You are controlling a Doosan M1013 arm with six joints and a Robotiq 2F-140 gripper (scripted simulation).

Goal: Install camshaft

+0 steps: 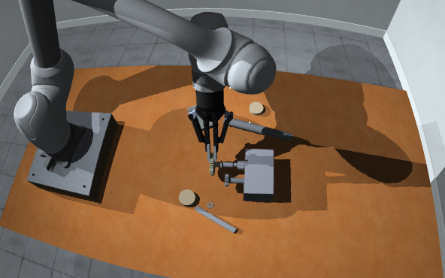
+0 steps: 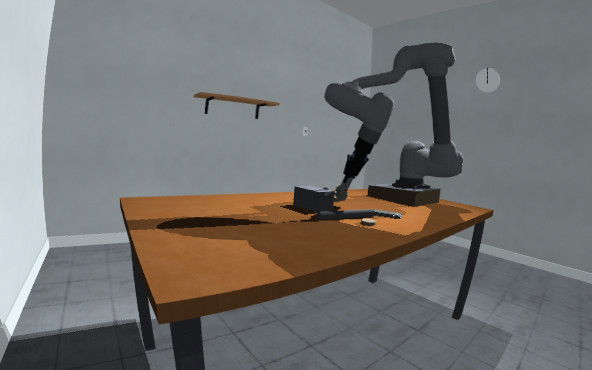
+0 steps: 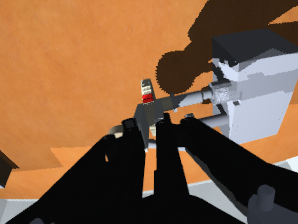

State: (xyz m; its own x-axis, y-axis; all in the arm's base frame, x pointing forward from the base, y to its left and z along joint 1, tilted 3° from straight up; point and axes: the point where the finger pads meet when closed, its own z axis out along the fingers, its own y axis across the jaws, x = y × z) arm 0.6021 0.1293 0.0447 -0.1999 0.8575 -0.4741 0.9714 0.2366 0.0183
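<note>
The small crank gear is 60 mm ahead of my hand, 60 mm to the right of it and 50 mm below it. From my hand the other things lie so: grey rod (110 mm ahead, 170 mm to the left, 100 mm below); finned plate (100 mm behind, 180 mm to the left, 100 mm below); flat grey bar (60 mm ahead, 180 mm to the right, 110 mm below).
</note>
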